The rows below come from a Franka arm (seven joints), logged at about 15 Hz.
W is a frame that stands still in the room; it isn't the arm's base.
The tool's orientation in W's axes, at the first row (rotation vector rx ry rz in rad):
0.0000, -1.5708, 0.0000
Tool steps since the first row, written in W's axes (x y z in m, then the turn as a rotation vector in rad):
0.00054, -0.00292, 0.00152, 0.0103, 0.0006, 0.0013
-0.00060, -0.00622, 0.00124, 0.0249, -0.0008, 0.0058
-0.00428, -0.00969, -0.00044, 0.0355, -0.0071, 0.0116
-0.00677, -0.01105, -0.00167, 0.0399, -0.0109, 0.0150
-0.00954, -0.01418, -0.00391, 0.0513, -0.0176, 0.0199
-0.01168, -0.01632, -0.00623, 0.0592, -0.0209, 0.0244
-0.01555, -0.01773, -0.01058, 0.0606, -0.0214, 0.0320
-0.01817, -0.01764, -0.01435, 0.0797, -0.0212, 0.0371
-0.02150, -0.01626, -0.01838, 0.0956, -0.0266, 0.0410
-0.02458, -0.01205, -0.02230, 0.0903, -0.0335, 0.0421
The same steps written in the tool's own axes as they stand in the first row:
0.00152, -0.00292, -0.00054, 0.0013, 0.0006, -0.0103
0.00124, -0.00622, 0.00060, 0.0058, -0.0008, -0.0249
-0.00044, -0.00969, 0.00428, 0.0116, -0.0071, -0.0355
-0.00167, -0.01105, 0.00677, 0.0150, -0.0109, -0.0399
-0.00391, -0.01418, 0.00954, 0.0199, -0.0176, -0.0513
-0.00623, -0.01632, 0.01168, 0.0244, -0.0209, -0.0592
-0.01058, -0.01773, 0.01555, 0.0320, -0.0214, -0.0606
-0.01435, -0.01764, 0.01817, 0.0371, -0.0212, -0.0797
-0.01838, -0.01626, 0.02150, 0.0410, -0.0266, -0.0956
-0.02230, -0.01205, 0.02458, 0.0421, -0.0335, -0.0903

